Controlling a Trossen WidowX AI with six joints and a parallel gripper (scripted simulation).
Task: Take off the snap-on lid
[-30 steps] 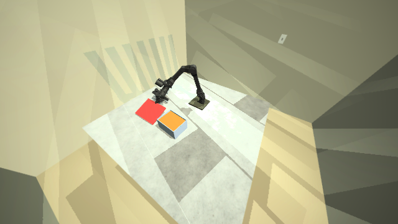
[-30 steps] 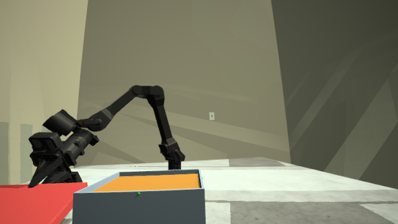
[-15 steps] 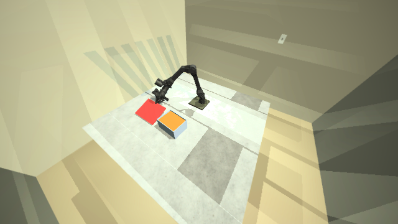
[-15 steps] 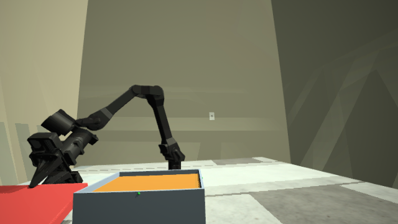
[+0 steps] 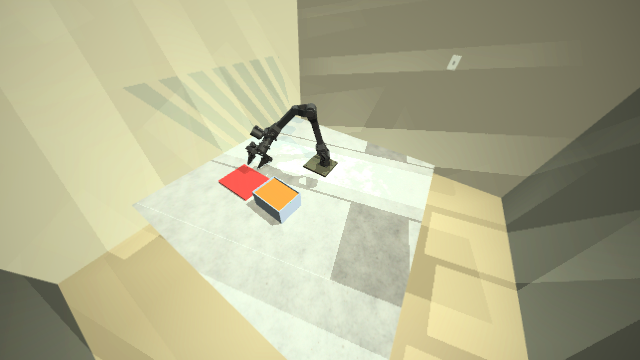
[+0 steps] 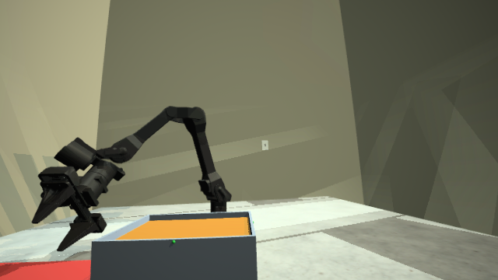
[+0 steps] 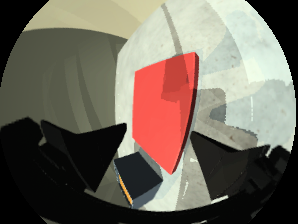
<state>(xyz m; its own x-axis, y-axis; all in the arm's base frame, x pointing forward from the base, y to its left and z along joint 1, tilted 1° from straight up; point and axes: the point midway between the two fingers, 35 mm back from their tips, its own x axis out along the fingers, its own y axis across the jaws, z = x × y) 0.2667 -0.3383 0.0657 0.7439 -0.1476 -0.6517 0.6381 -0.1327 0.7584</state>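
Now: gripper tip 80 mm short of the red lid, 50 mm above it and 10 mm to the left of it. Round my gripper tip: storage box: 260 mm to the left, 130 mm ahead, 10 mm below.
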